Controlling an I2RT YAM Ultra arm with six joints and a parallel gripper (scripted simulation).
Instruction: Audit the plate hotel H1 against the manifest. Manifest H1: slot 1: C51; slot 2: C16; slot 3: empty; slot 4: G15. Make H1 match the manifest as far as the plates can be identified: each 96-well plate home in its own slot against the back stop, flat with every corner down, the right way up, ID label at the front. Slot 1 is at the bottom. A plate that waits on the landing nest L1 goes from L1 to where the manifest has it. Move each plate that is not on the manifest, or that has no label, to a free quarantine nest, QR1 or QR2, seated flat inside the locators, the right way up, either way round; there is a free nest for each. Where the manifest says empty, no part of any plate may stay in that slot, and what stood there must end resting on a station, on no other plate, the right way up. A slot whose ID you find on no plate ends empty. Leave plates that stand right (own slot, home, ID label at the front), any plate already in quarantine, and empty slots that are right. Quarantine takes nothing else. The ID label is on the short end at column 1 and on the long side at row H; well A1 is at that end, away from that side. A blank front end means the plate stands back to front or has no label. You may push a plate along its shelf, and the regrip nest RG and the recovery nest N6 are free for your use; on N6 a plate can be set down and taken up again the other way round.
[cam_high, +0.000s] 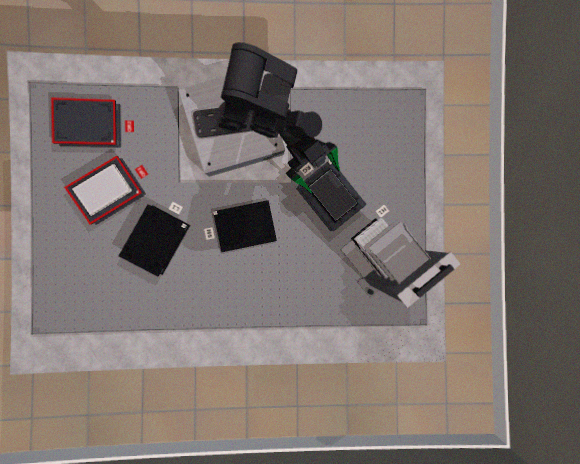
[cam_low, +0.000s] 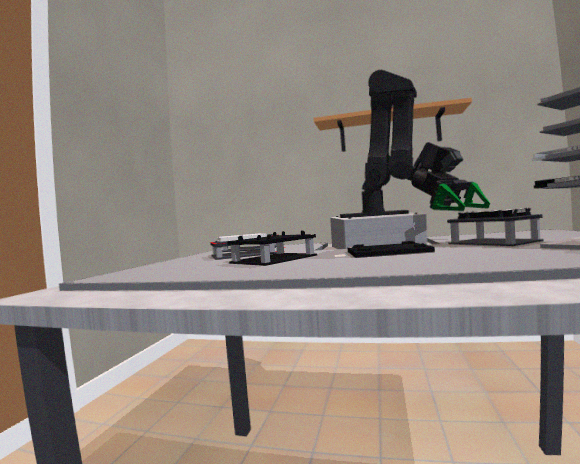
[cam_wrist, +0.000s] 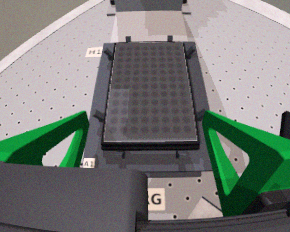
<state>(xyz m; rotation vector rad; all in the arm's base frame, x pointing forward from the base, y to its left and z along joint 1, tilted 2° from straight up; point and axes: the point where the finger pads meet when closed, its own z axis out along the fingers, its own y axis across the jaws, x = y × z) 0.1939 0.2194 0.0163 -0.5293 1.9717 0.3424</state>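
The regrip nest RG lies 40 mm ahead of my hand, 30 mm below it and 20 mm to the left of it. Also, from my hand: recovery nest N6 (230 mm to the right, 90 mm ahead, 80 mm below); then H1 tag (170 mm to the left, 110 mm ahead, 90 mm below); then landing nest L1 (490 mm to the right, 90 mm ahead, 40 mm below).
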